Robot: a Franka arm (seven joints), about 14 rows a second.
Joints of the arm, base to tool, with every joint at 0 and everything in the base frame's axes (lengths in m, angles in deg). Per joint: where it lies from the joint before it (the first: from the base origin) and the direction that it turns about. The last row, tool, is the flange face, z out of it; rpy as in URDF.
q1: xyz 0 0 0.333 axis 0 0 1
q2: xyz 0 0 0 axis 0 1 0
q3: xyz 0 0 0.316 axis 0 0 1
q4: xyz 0.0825 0 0 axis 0 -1 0
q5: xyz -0.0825 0 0.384 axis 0 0 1
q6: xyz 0 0 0 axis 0 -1 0
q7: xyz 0.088 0 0 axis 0 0 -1
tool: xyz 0 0 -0.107 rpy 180 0 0
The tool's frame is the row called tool.
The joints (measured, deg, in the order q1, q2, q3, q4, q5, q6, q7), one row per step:
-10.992, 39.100, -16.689, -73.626, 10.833, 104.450, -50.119
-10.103, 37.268, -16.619, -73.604, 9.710, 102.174, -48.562
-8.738, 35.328, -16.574, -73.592, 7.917, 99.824, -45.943
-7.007, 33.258, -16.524, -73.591, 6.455, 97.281, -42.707
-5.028, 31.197, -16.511, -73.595, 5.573, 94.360, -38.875
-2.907, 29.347, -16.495, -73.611, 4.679, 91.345, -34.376
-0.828, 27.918, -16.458, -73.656, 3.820, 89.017, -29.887
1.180, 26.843, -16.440, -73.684, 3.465, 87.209, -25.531
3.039, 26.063, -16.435, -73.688, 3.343, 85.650, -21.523
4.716, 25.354, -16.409, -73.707, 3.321, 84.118, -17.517
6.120, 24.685, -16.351, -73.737, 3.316, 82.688, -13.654
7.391, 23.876, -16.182, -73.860, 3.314, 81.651, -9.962
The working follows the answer.
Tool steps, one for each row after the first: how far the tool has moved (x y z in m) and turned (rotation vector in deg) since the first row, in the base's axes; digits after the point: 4 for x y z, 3 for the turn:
-0.0012, 0.0117, 0.0196, -0.363, 0.753, -0.231
-0.0019, 0.0278, 0.0404, -1.495, 1.782, -0.918
-0.0027, 0.0484, 0.0621, -2.459, 2.700, -2.038
-0.0046, 0.0724, 0.0831, -2.972, 3.754, -3.748
-0.0075, 0.0977, 0.1011, -3.682, 5.117, -6.004
-0.0098, 0.1217, 0.1147, -4.667, 6.215, -8.289
-0.0113, 0.1451, 0.1248, -5.386, 6.996, -10.593
-0.0126, 0.1667, 0.1319, -5.972, 7.749, -12.721
-0.0148, 0.1864, 0.1381, -6.527, 8.553, -15.007
-0.0177, 0.2031, 0.1438, -7.097, 9.315, -17.382
-0.0208, 0.2189, 0.1506, -7.604, 9.648, -19.622

Tool pose at each row, in the base's axes (x y z in m, rotation vector in deg; rounded; the steps above come from the unrounded poses):
0.6661, -0.2775, 0.3488, -172.597, -33.636, 8.322
0.6650, -0.2658, 0.3684, -172.811, -33.256, 9.560
0.6642, -0.2498, 0.3891, -173.788, -32.231, 11.460
0.6634, -0.2291, 0.4109, -174.711, -30.518, 13.122
0.6615, -0.2051, 0.4319, -175.251, -27.835, 14.796
0.6586, -0.1799, 0.4499, -175.921, -24.275, 16.974
0.6563, -0.1558, 0.4635, -176.850, -20.675, 18.862
0.6549, -0.1325, 0.4735, -177.551, -17.034, 20.167
0.6535, -0.1108, 0.4807, -178.040, -13.646, 21.387
0.6513, -0.0911, 0.4869, 178.164, 9.976, -22.623
0.6484, -0.0744, 0.4926, 177.881, 6.152, -23.740
0.6453, -0.0586, 0.4994, 177.571, 2.586, -24.184

